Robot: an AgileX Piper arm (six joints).
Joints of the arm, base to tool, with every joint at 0 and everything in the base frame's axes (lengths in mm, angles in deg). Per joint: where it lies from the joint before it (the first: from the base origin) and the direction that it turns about. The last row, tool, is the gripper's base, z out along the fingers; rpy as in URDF.
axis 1: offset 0 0 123 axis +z
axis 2: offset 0 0 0 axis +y
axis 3: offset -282.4 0 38.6 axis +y
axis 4: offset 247.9 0 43.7 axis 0.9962 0 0.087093
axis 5: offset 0 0 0 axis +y
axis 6: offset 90.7 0 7.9 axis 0.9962 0 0.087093
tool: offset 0 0 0 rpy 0 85 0
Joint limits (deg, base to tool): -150..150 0..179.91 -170..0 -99.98..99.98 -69.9..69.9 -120..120
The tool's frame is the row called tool.
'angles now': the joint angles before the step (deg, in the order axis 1, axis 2, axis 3, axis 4, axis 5, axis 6). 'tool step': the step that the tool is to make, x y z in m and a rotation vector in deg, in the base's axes. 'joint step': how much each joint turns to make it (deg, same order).
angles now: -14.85, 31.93, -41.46, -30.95, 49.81, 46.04
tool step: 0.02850, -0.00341, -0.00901, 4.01, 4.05, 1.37
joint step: 0.00, 7.00, -0.68, 3.05, -1.59, 0.00
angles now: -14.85, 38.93, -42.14, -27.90, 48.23, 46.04
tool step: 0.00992, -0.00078, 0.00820, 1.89, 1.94, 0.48
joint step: 0.00, 3.22, -3.47, 2.60, 2.21, -1.87
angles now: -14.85, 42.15, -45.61, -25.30, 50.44, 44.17
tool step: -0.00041, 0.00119, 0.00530, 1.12, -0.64, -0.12
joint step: 0.00, 0.10, -1.33, 1.28, 0.95, -0.11
